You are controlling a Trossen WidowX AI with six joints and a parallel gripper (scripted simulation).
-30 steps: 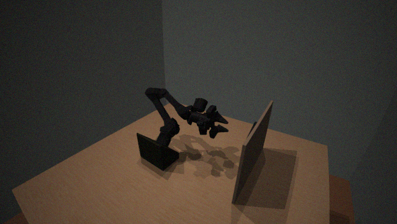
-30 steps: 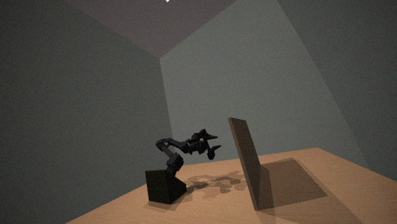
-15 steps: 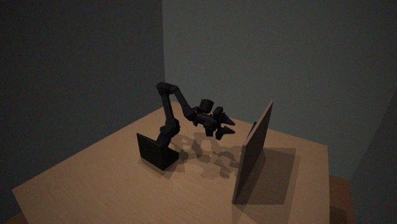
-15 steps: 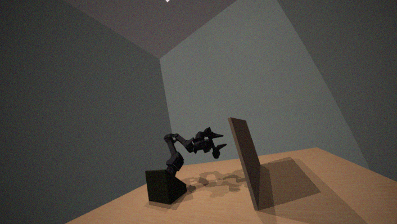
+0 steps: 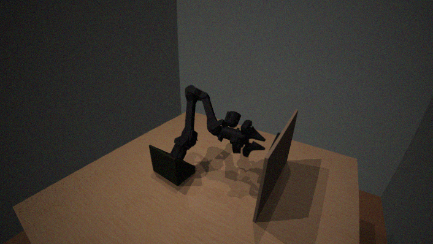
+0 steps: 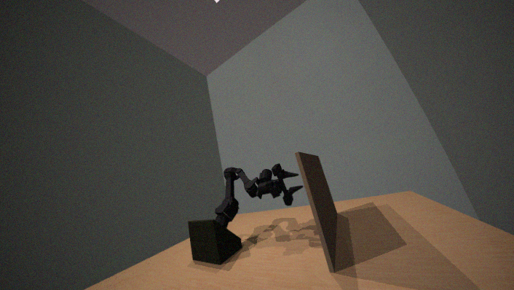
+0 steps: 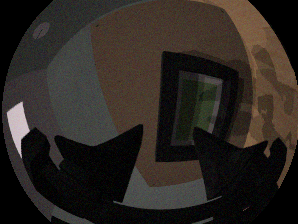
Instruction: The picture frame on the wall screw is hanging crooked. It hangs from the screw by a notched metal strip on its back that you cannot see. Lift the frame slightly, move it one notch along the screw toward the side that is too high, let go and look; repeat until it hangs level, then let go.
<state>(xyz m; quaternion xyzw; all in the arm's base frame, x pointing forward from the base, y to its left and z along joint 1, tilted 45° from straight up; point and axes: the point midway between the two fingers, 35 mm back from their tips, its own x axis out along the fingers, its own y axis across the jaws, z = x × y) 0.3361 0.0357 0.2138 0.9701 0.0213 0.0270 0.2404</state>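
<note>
Now: gripper tip 5 cm short of the picture frame, 5 cm above it and 2 cm to the right of it. Also, from my gripper tip: wall panel (6 cm below, 6 cm ahead, 2 cm to the left).
</note>
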